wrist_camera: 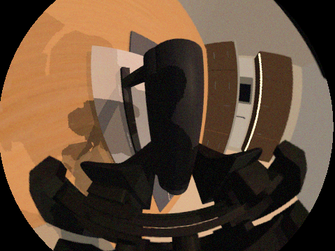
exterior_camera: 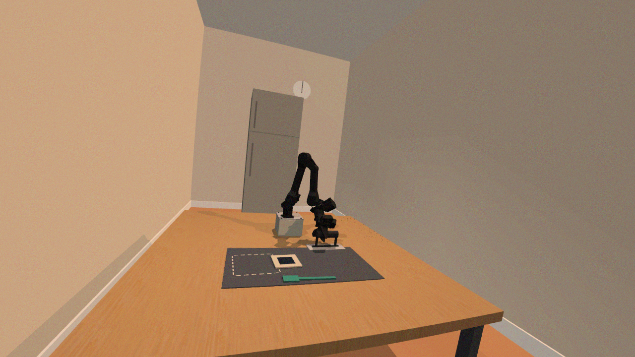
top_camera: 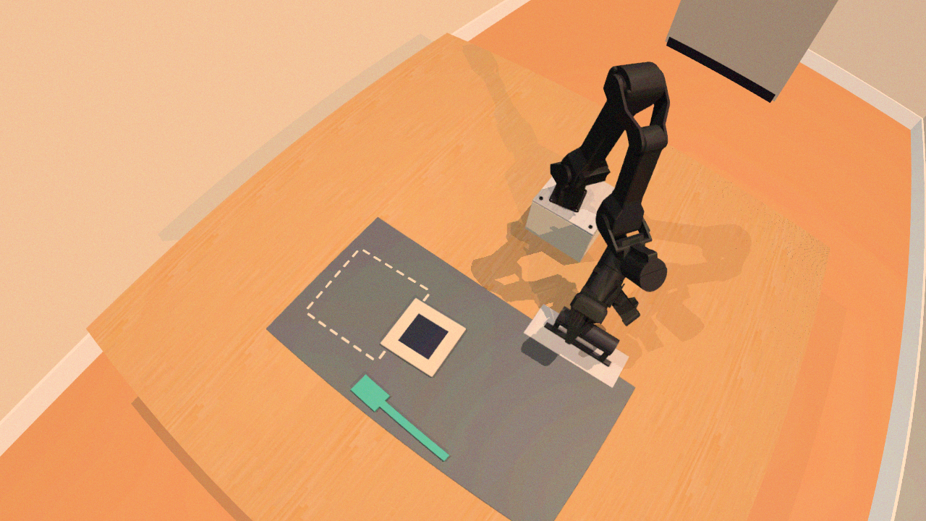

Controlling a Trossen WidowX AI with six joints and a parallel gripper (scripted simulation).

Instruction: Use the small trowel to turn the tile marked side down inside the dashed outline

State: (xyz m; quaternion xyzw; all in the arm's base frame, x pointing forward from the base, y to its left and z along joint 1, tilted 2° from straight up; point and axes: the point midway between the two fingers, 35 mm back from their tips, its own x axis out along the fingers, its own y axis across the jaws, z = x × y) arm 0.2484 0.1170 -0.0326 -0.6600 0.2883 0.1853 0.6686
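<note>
Right now the grey mat is 18 cm to the right of my gripper tip, 12 cm ahead of it and 7 cm below it. From my gripper tip the other things lie so: trowel: 3 cm behind, 1 cm below; then green flat tool: 25 cm ahead, 23 cm to the right, 4 cm below; then square tile: 25 cm to the right, 10 cm ahead, 4 cm below.
</note>
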